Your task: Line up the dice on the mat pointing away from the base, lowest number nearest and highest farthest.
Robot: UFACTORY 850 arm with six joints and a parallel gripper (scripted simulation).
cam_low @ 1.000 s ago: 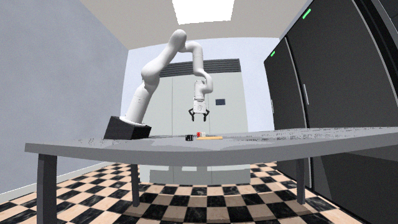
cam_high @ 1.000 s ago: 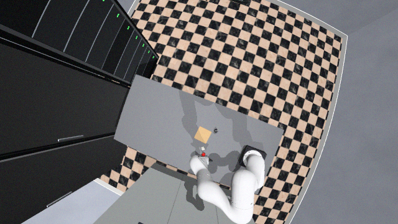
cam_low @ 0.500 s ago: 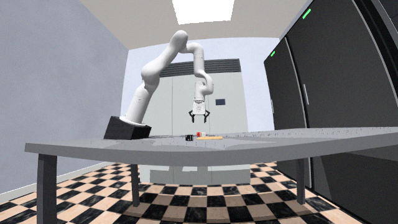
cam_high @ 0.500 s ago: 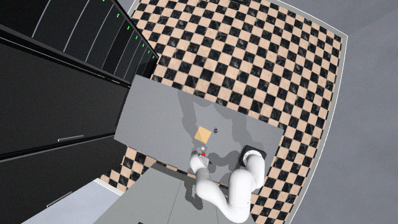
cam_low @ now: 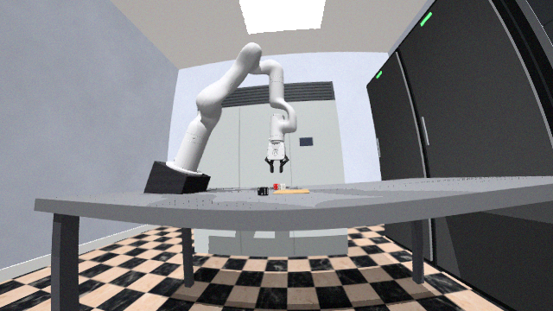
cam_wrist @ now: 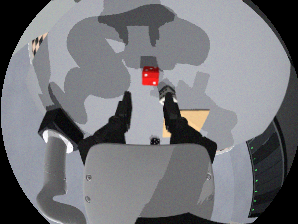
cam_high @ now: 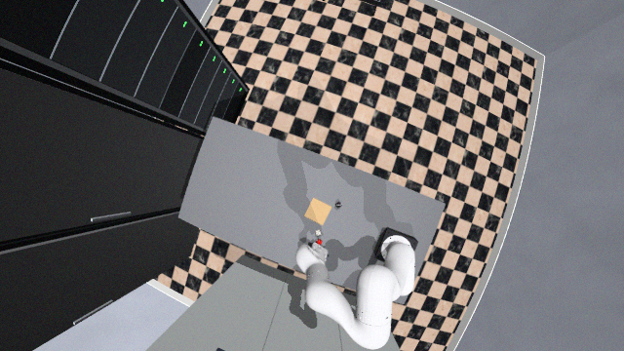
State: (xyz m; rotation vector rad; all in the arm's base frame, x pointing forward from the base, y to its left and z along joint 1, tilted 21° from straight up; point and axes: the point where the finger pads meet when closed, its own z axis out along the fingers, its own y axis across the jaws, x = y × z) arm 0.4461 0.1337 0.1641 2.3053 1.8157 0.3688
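My hand is 100 mm above the red die. The rest, counted from my hand: tan mat: 190 mm to the right, 110 mm below, 70 mm ahead; black die: 280 mm to the right, 100 mm below, 40 mm behind; white die: 100 mm below, 60 mm to the right, 30 mm ahead.
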